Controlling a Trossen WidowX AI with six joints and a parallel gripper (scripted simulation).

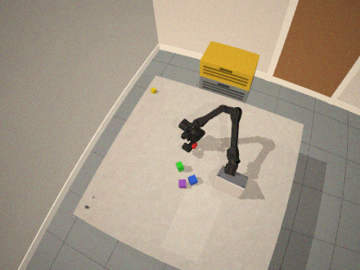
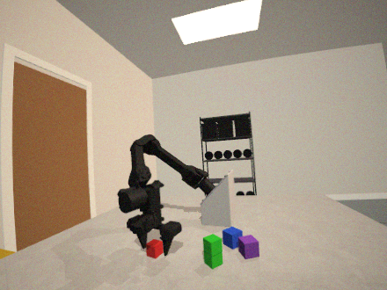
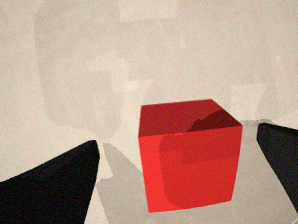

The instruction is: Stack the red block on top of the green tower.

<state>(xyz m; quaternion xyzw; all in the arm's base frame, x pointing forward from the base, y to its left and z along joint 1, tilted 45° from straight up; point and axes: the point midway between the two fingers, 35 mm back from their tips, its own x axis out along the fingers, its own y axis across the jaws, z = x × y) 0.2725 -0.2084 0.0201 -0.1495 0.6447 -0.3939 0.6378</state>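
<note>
My gripper tip is now 30 mm past the purple block, 290 mm to the right of it and 10 mm below it. Also, from my gripper tip: small yellow block 470 mm ahead, 360 mm to the right, 10 mm above; red block 10 mm above; blue block 80 mm behind, 250 mm to the left, 20 mm above.
</note>
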